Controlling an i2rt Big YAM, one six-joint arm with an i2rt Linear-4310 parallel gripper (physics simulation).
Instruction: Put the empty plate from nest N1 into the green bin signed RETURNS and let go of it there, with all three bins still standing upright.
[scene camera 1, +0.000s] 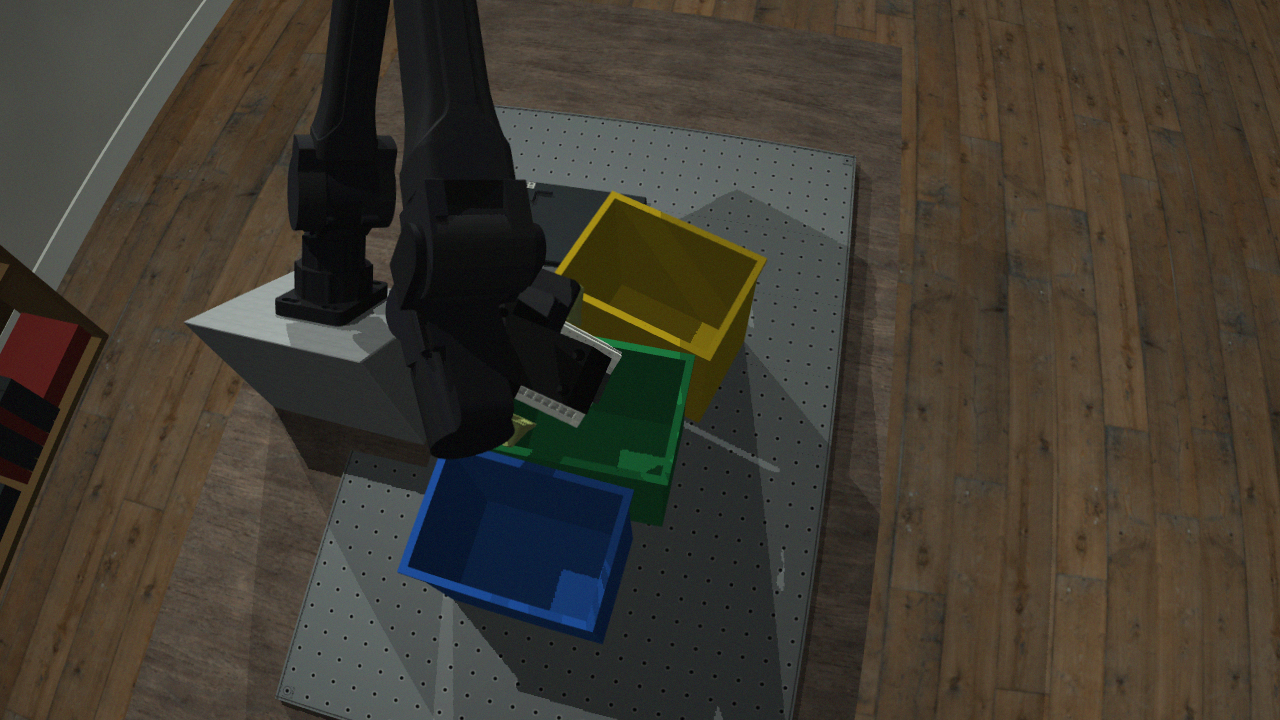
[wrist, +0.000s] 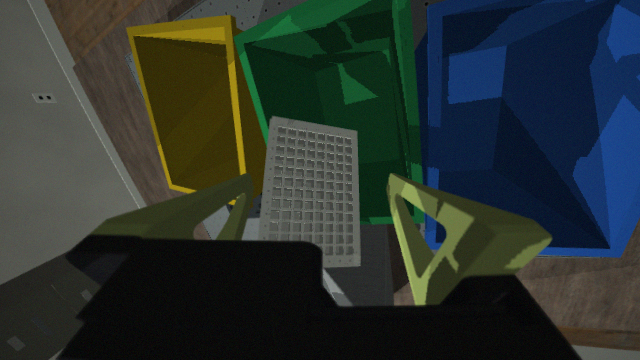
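Where they show: gripper, fingertip midpoint: (wrist: 320, 180); arm's base, origin of the base link: (scene camera 1: 333, 304).
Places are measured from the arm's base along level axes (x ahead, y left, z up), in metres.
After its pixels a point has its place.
Observation:
The light grey plate with many square wells (scene camera 1: 550, 407) {x 0.280, y -0.084, z 0.037 m} (wrist: 315, 190) {x 0.269, y -0.057, z 0.070 m} lies at the green bin's near left corner in the wrist view, overlapping the near rim and reaching beyond it. Whether it rests on the rim is not clear. The green bin (scene camera 1: 687, 385) {x 0.403, y -0.045, z 0.054 m} (wrist: 407, 100) {x 0.323, y -0.135, z 0.053 m} stands upright between the yellow bin (scene camera 1: 751, 295) {x 0.449, y 0.096, z -0.004 m} (wrist: 239, 125) {x 0.337, y 0.011, z 0.053 m} and the blue bin (scene camera 1: 501, 600) {x 0.284, y -0.272, z 0.054 m} (wrist: 435, 75) {x 0.335, y -0.153, z 0.053 m}, both upright. My gripper (wrist: 320, 180) {x 0.286, y -0.072, z 0.092 m} is open, its olive fingers apart on either side of the plate, with a gap at the right. The arm hides part of the plate in the scene view. The RETURNS sign does not show.
The bins stand on a perforated board (scene camera 1: 716, 573) {x 0.465, y -0.178, z -0.126 m}. A dark grey flat block (scene camera 1: 572, 219) {x 0.209, y 0.231, z -0.114 m} lies behind the yellow bin. The arm's pale wedge-shaped base (scene camera 1: 304, 376) {x 0.006, y -0.093, z 0.011 m} is left of the bins. A bookshelf (scene camera 1: 89, 344) stands at the far left.

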